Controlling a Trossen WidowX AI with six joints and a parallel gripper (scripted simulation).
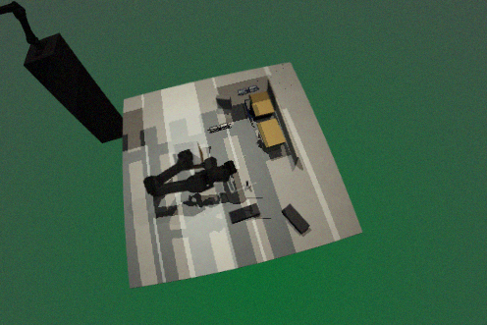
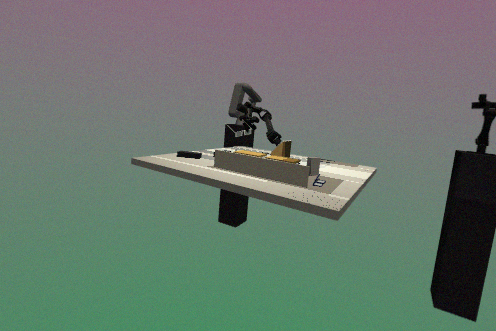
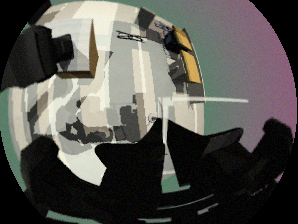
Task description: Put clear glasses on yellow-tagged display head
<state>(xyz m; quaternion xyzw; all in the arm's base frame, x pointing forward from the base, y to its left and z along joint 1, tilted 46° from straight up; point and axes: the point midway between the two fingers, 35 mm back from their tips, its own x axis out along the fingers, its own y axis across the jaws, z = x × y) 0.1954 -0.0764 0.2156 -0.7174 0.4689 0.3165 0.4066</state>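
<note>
My gripper tip is now 280 mm short of the display head, 200 mm to the right of it and 150 mm above it. Also, from my gripper tip: low grey wall: 420 mm ahead, 310 mm to the left, 150 mm below; then grey box: 100 mm ahead, 540 mm to the left, 150 mm below.
</note>
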